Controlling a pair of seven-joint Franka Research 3 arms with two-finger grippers.
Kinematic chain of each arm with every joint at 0, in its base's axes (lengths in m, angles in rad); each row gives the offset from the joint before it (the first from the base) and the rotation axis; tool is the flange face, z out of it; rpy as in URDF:
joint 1: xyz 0 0 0.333 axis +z
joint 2: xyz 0 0 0 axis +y
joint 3: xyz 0 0 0.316 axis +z
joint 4: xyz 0.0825 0 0 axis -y
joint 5: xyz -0.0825 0 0.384 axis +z
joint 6: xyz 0 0 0 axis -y
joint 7: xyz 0.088 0 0 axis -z
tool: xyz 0 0 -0.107 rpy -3.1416 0 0
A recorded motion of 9 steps. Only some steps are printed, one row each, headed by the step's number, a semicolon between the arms.
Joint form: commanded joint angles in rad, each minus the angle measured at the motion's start. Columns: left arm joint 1, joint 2, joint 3, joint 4, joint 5, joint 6, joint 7; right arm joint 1, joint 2, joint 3, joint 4, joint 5, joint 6, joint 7.
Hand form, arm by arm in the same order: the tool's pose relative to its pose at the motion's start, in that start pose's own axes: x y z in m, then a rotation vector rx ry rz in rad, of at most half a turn. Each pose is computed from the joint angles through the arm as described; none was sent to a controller.
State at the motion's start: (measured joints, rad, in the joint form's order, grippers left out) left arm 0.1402 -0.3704 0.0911 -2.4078 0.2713 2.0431 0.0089; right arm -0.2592 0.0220 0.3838 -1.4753 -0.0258 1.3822 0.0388
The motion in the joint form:
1: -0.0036 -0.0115 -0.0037 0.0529 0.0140 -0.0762 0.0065; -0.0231 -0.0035 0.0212 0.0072 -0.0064 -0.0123 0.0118
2: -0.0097 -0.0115 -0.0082 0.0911 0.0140 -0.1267 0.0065; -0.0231 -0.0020 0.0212 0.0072 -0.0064 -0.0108 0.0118
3: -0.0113 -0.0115 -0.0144 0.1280 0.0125 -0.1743 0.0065; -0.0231 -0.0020 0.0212 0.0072 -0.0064 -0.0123 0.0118
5: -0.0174 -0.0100 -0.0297 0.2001 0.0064 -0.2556 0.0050; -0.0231 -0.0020 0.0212 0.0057 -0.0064 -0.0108 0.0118
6: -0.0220 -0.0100 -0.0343 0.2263 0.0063 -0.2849 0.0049; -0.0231 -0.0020 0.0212 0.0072 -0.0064 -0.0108 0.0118
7: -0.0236 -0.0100 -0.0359 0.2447 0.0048 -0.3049 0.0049; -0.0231 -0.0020 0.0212 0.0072 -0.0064 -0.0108 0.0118
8: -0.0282 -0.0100 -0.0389 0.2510 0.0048 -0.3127 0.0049; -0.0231 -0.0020 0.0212 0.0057 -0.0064 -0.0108 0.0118
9: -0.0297 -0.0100 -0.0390 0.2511 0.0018 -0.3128 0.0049; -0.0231 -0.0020 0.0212 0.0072 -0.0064 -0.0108 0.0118
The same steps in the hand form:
1: 0.0006 -0.0059 -0.0230 0.0205 -0.0129 0.0036; -0.0029 0.0017 -0.0038 -0.0070 -0.0014 0.0153
2: 0.0022 -0.0065 -0.0372 0.0261 -0.0245 0.0034; -0.0022 0.0019 -0.0033 -0.0064 -0.0013 0.0152
3: 0.0032 -0.0078 -0.0510 0.0304 -0.0350 0.0001; -0.0023 0.0019 -0.0031 -0.0065 -0.0028 0.0152
5: 0.0055 -0.0067 -0.0792 0.0361 -0.0437 -0.0025; -0.0021 0.0019 -0.0026 -0.0065 -0.0028 0.0152
6: 0.0058 -0.0058 -0.0898 0.0395 -0.0458 -0.0011; -0.0022 0.0019 -0.0033 -0.0064 -0.0013 0.0152
7: 0.0058 -0.0064 -0.0970 0.0397 -0.0473 -0.0034; -0.0022 0.0019 -0.0033 -0.0064 -0.0013 0.0152
8: 0.0060 -0.0038 -0.1001 0.0413 -0.0473 0.0021; -0.0021 0.0019 -0.0026 -0.0065 -0.0028 0.0152
9: 0.0061 -0.0029 -0.1002 0.0385 -0.0469 0.0031; -0.0022 0.0019 -0.0033 -0.0064 -0.0013 0.0152

